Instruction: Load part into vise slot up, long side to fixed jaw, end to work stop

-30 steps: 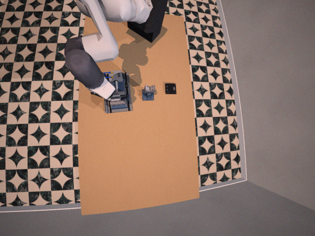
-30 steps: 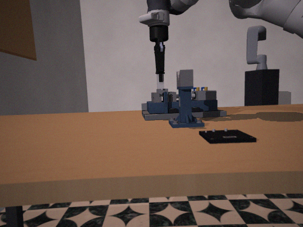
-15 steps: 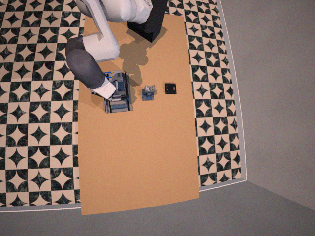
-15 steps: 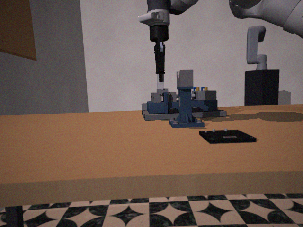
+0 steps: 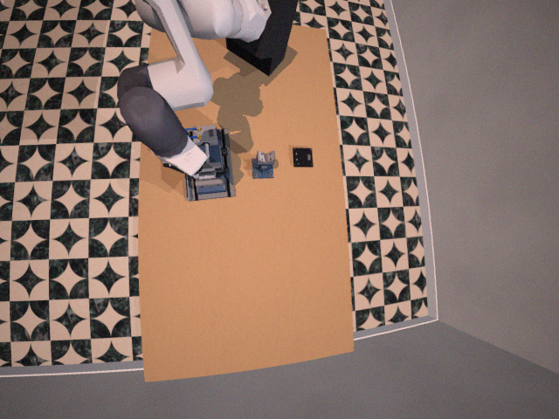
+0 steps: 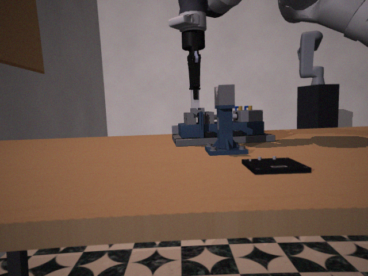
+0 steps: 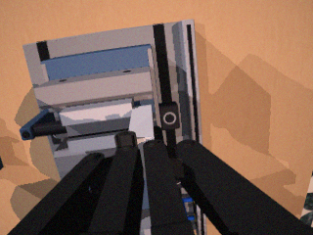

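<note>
My gripper is now 40 mm to the right of the part, 40 mm above it and 10 mm short of it. From my hand the other things lie so: fixed jaw (60 mm below, 40 mm ahead, 30 mm to the left); then work stop (80 mm to the left, 50 mm below, 20 mm ahead); then air cylinder rod (70 mm behind, 60 mm to the left, 60 mm below).
</note>
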